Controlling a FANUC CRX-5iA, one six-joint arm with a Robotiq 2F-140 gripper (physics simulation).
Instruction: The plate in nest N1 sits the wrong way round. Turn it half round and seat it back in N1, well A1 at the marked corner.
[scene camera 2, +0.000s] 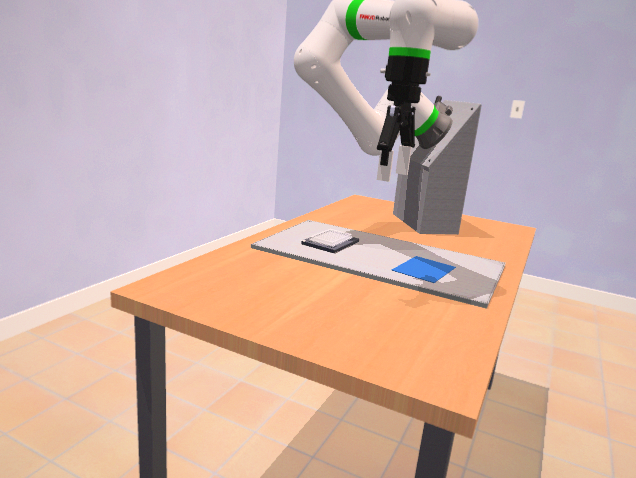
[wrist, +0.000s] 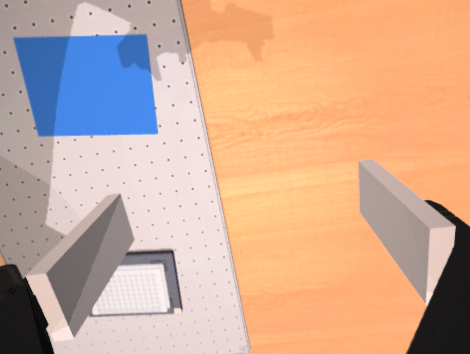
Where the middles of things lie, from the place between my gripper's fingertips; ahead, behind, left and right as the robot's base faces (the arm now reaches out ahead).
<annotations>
Right now my hand is 19 cm past the flat blue square (scene camera 2: 418, 267), 8 cm to the right of it and 28 cm above it. The rest, counted from my hand: white well plate (wrist: 140, 288) (25 cm behind, 23 cm to the right, 26 cm below); then dark grey nest (wrist: 141, 257) (25 cm behind, 23 cm to the right, 27 cm below).
</annotations>
